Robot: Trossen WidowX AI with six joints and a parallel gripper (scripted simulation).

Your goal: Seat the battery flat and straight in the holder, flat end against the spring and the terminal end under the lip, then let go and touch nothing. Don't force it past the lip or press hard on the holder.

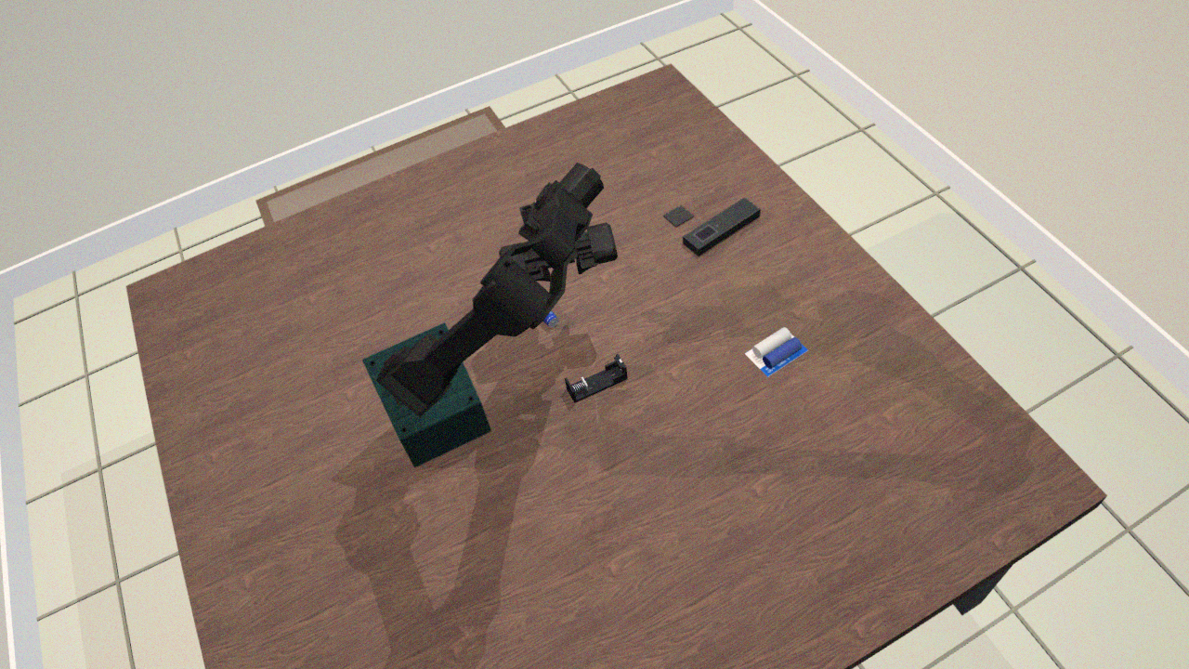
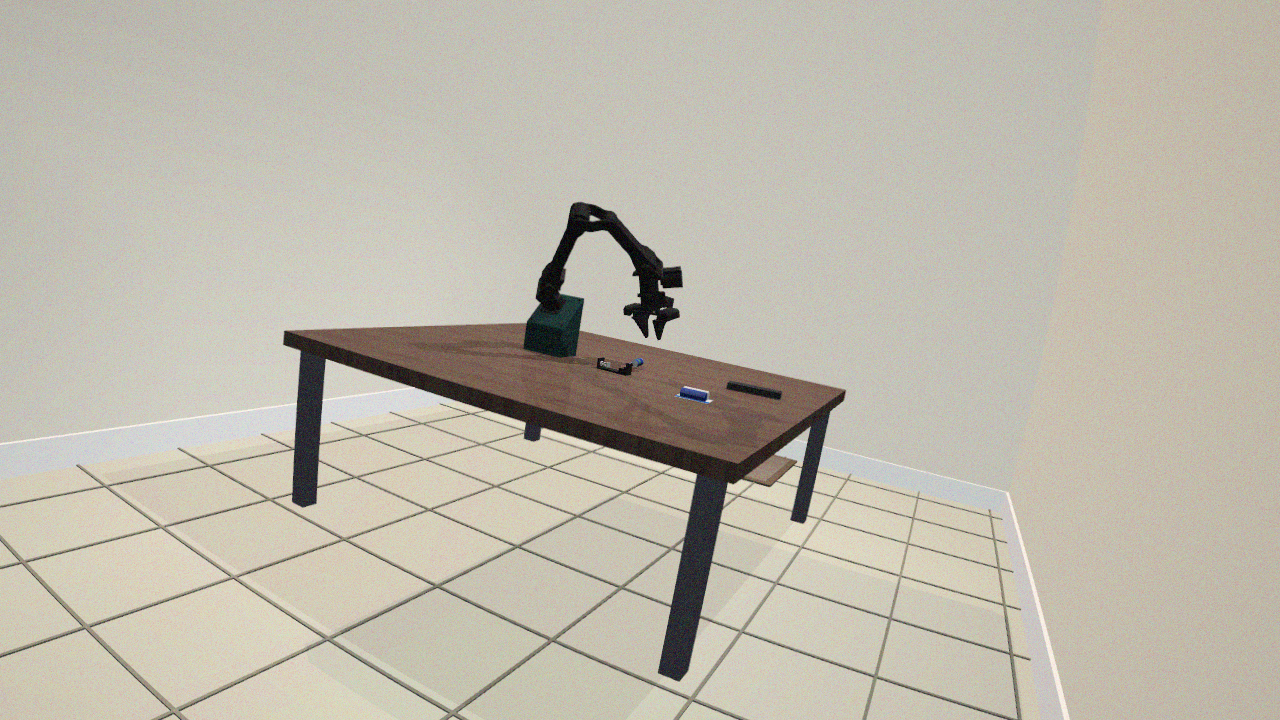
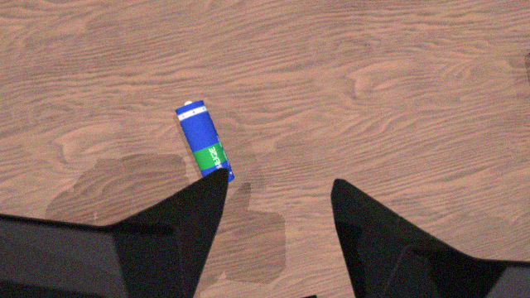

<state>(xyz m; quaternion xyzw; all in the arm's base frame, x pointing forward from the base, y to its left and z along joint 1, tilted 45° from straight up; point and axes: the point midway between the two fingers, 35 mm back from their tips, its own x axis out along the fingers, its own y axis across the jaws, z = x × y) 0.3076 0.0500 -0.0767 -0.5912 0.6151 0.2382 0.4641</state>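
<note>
Now: the battery 50 mm behind my gripper tip, 20 mm to the left of it and 90 mm below it. Round my gripper tip: dark square: 290 mm ahead, 100 mm to the left, 100 mm below; black remote: 340 mm ahead, 20 mm to the left, 80 mm below.
</note>
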